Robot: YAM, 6 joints.
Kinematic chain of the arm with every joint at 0, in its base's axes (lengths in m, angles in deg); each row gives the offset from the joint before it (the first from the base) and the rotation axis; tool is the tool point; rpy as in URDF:
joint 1: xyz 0 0 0.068 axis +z
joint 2: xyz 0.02 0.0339 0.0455 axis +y
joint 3: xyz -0.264 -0.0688 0 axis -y
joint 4: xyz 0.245 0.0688 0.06 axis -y
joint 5: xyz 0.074 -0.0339 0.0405 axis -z
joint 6: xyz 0.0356 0 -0.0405 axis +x
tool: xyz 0 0 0 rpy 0 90 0
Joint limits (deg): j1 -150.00..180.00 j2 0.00..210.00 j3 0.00..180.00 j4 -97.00..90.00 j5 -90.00..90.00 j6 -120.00..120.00
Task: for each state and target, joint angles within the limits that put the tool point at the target. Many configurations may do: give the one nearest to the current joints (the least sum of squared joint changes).
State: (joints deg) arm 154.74 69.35 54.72 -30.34 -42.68 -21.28
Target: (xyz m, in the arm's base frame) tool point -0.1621 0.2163 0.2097
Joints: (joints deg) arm 122.16 81.01 49.76 -29.31 -38.37 -21.28
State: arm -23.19 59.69 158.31 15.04 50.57 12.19
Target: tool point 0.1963 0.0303 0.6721
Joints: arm 16.42 87.59 133.10 7.33 47.91 12.19
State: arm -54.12 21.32 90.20 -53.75 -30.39 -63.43
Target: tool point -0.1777 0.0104 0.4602
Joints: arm 0.66 10.02 93.61 -55.48 -20.49 -63.43
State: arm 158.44 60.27 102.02 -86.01 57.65 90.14
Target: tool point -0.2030 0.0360 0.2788
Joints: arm 177.70 79.17 65.51 -87.34 51.40 90.14
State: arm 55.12 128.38 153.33 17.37 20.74 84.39
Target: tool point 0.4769 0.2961 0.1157
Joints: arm 33.33 145.12 110.29 1.76 24.25 84.39
